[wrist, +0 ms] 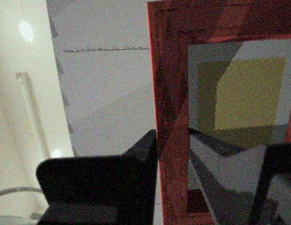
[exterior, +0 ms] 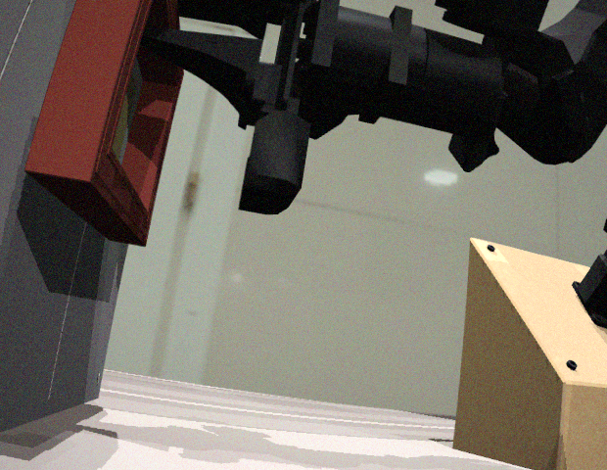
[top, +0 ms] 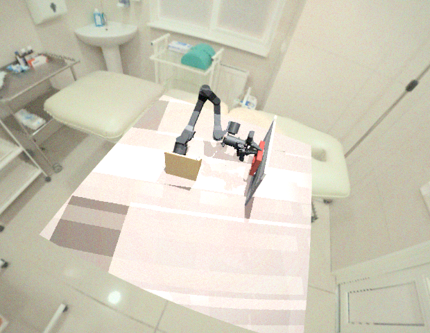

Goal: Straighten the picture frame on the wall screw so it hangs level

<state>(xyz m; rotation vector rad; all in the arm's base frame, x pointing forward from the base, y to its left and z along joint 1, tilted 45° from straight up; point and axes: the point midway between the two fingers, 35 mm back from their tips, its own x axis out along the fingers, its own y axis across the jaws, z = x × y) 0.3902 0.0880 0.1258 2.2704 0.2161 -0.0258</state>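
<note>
The red picture frame is 5 cm below my gripper tip. Also, from my gripper tip: white wall panel: 1 cm ahead, 2 cm to the left, 7 cm below.
</note>
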